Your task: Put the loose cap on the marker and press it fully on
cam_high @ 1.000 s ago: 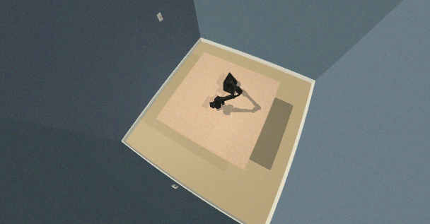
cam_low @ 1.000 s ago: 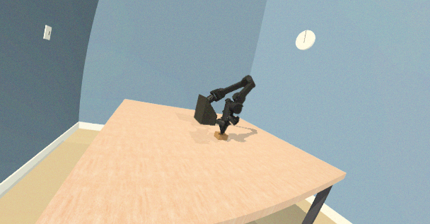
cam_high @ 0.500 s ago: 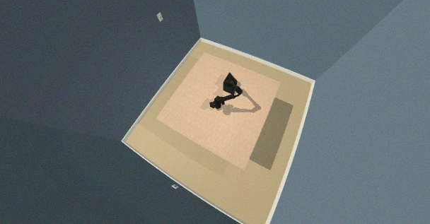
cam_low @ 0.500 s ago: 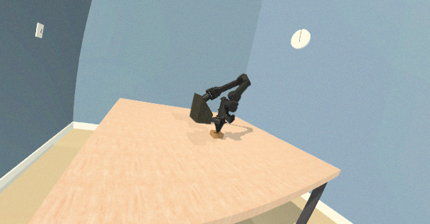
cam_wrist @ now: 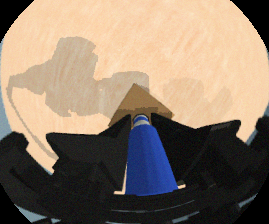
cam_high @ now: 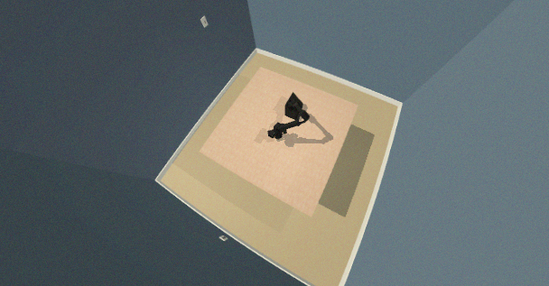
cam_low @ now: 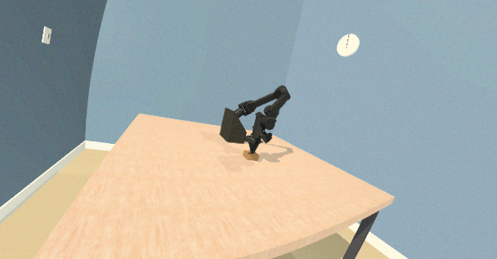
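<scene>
Now: gripper tip 2 cm above the tan holder block and 1 cm past it. Also, from my gripper tip: white marker (4 cm above, 1 cm behind); blue cap (5 cm above, 1 cm behind).
</scene>
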